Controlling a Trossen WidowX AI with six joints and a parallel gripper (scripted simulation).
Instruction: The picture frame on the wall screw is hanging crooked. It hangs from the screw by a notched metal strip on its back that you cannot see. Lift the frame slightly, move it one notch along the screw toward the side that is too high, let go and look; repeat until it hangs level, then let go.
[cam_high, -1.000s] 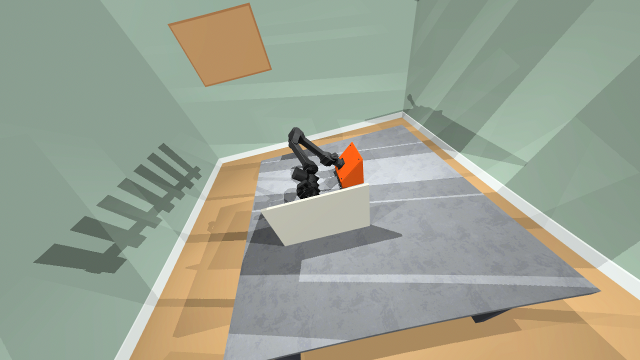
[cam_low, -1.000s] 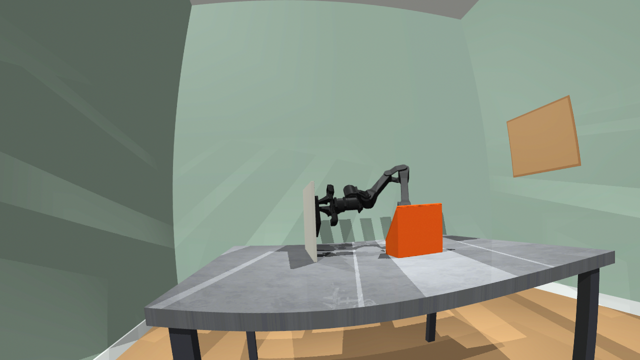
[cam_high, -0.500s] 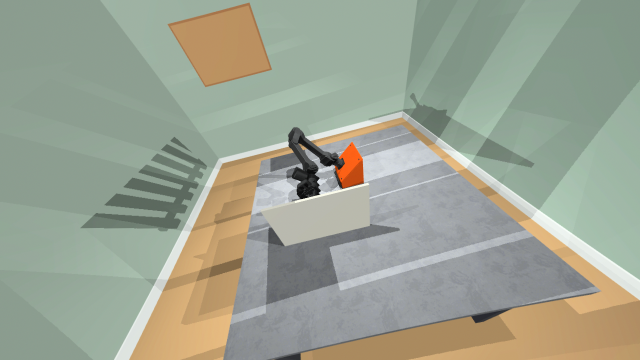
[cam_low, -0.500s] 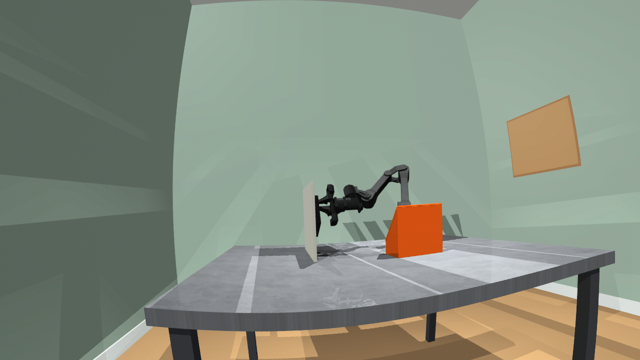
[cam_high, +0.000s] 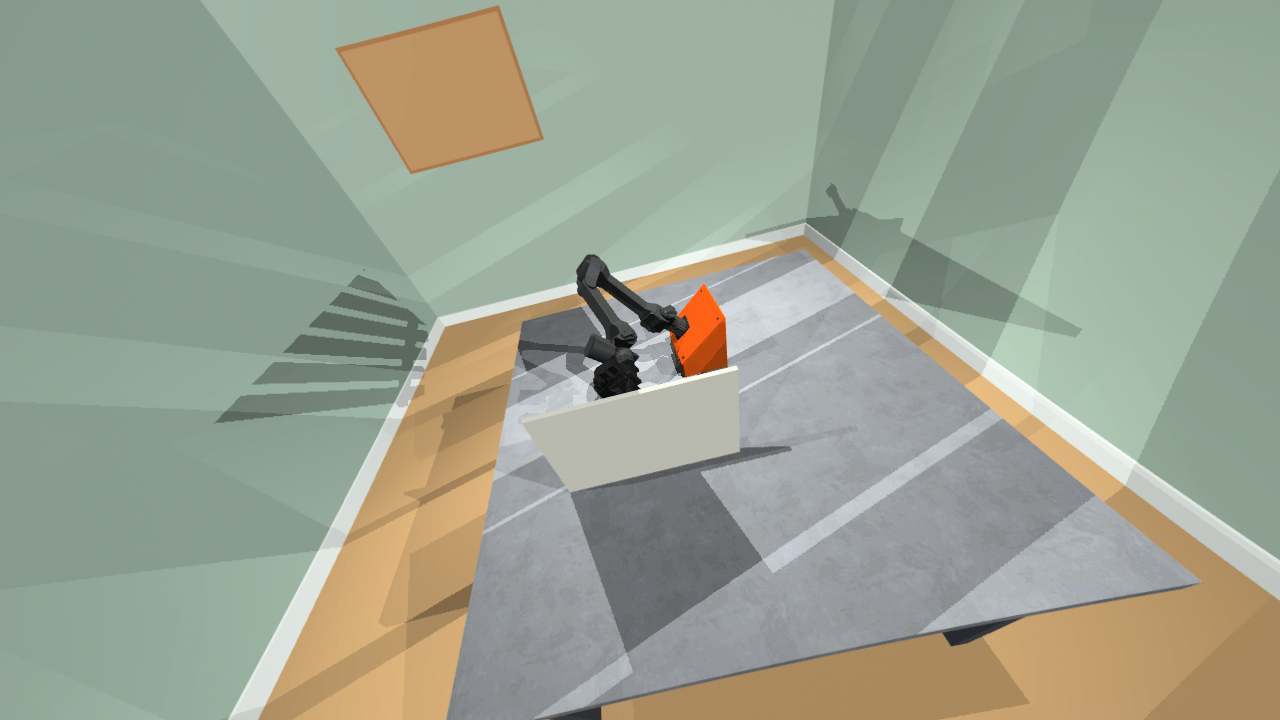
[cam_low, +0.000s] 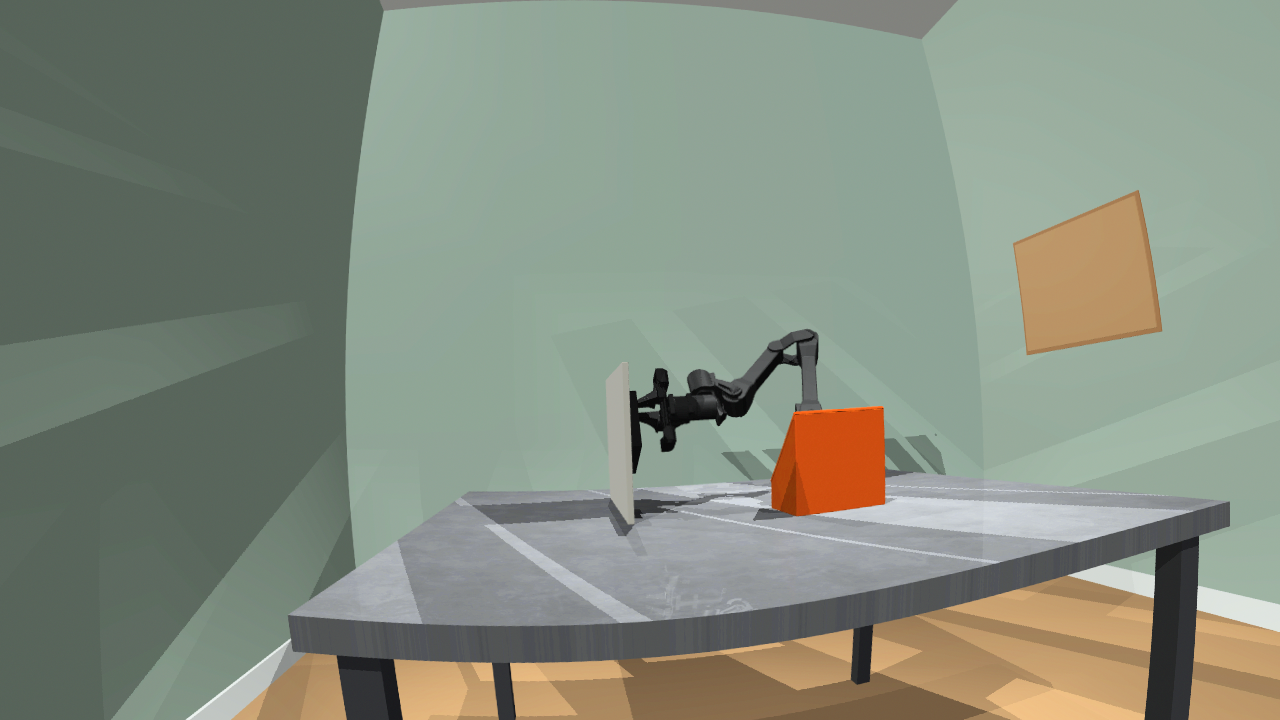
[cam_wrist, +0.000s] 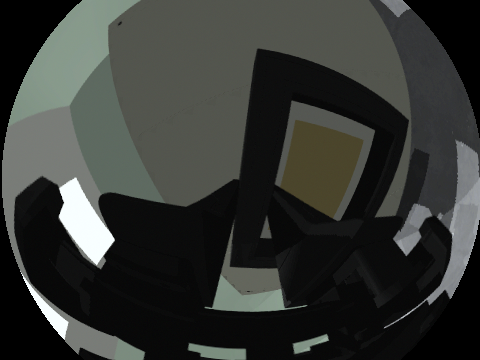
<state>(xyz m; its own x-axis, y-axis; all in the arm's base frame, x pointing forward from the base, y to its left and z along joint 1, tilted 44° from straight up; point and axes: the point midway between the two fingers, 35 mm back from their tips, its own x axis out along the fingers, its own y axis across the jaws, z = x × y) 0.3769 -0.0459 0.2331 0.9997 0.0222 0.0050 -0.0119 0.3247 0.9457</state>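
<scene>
The picture frame lies 2 cm to the left of my gripper tip and 5 cm below it. Also, from my gripper tip: wall panel (2 cm ahead, 1 cm to the left, 7 cm below).
</scene>
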